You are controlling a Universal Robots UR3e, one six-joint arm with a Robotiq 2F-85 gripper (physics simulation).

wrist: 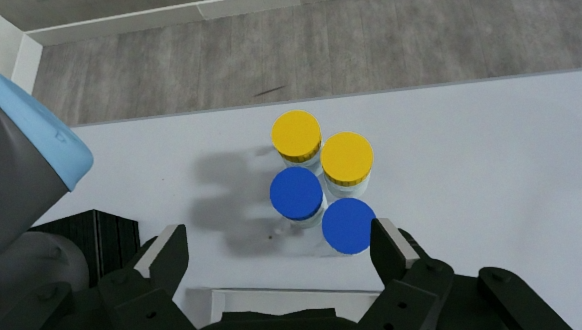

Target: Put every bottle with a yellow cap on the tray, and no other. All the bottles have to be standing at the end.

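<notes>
Two bottles with yellow caps stand close together: one yellow-capped bottle [296, 135] at the back and another yellow-capped bottle [347, 158] a little to its right and nearer. Two blue-capped bottles stand right beside them on the near side: a left blue-capped bottle [296, 193] and a right blue-capped bottle [348, 226], whose edge lies by the right finger in the view. The white tray [295, 295] shows in part at the bottom, between the fingers, and the gripper hides the rest. My gripper [279, 239] is open, its fingers wide apart with nothing between them, above the table.
The bottles stand on a light table [475, 165] whose far edge runs across the view, with a grey floor [400, 40] beyond. Parts of the robot arm, grey with a blue cover [55, 132], are at the left, beside a black block [115, 240].
</notes>
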